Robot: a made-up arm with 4 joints.
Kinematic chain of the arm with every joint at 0, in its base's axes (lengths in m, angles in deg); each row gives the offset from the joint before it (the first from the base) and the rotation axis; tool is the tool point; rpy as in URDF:
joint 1: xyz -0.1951 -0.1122 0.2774 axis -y
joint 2: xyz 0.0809 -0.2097 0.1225 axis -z
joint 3: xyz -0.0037 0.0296 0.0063 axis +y
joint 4: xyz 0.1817 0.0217 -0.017 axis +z
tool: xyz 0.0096 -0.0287 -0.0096 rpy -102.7 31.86 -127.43
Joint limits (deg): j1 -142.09..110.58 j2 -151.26..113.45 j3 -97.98..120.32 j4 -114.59..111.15
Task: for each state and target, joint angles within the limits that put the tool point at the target. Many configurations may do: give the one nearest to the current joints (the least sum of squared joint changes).
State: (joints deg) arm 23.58 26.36 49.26 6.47
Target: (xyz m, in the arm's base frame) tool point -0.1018 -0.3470 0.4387
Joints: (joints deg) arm 69.14 25.72 47.89 -3.25
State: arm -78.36 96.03 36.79 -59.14
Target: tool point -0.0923 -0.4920 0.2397
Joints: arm -72.47 101.96 5.09 -29.23
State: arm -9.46 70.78 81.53 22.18
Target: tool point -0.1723 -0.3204 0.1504
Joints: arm -46.34 73.95 79.60 15.10
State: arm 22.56 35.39 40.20 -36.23
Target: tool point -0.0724 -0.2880 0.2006
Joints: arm -19.43 -10.43 57.91 -35.86
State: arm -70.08 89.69 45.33 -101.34
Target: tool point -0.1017 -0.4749 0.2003
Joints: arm -82.61 108.01 7.47 -114.59
